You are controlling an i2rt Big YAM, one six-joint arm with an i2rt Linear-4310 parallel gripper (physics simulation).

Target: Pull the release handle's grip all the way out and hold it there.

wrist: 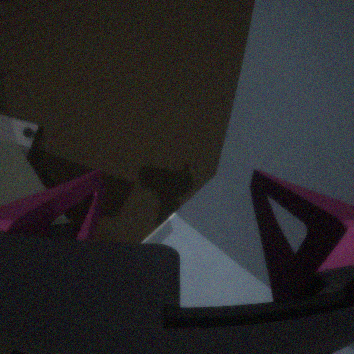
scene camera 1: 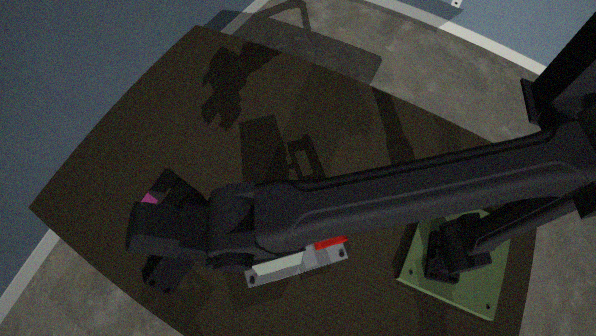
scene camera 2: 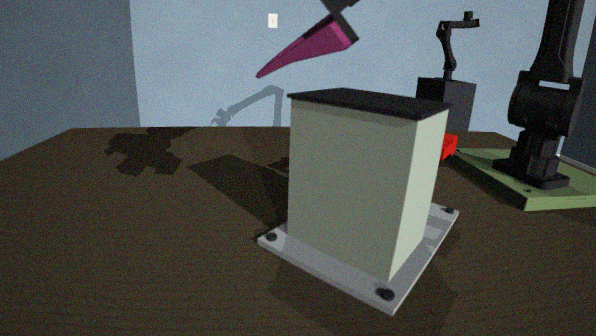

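Observation:
The release handle's red grip (scene camera 1: 330,243) (scene camera 2: 449,146) shows in part; the arm covers the rest in scene camera 1 and the box covers it in scene camera 2. The pale upright box (scene camera 1: 277,265) (scene camera 2: 345,180) (wrist: 14,172) has a dark top and stands on a grey base plate (scene camera 1: 336,254) (scene camera 2: 325,265) with dark bolts. My gripper (wrist: 176,177) is open and empty, with its magenta fingers wide apart. In scene camera 2 one magenta finger (scene camera 2: 307,49) hangs above and behind the box, apart from it. The gripper does not touch the red grip.
The brown table (scene camera 1: 100,175) (scene camera 2: 100,240) (wrist: 125,75) ends beyond the gripper. My arm (scene camera 1: 400,195) spans above the box. A green plate (scene camera 1: 450,297) (scene camera 2: 555,201) under the robot's base lies beside the box. A second arm (scene camera 2: 448,47) stands on a dark pedestal (scene camera 2: 457,102) in the background.

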